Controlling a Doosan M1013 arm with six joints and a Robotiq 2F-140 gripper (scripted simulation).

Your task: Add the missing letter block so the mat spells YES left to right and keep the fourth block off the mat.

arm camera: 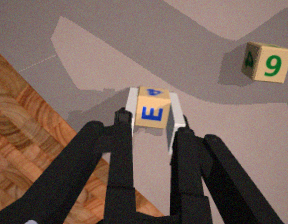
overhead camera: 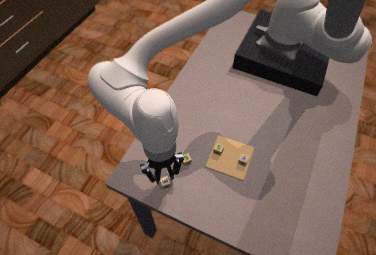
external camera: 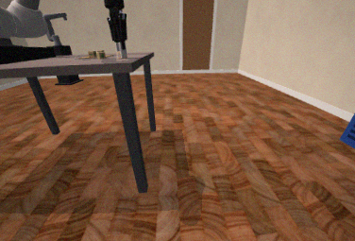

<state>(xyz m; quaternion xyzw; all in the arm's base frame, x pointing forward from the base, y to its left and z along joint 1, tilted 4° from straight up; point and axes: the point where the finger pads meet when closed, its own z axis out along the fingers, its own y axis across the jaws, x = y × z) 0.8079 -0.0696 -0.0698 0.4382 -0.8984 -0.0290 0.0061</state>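
My hand is 210 mm past the tan mat, 140 mm to the right of it and 30 mm above it.
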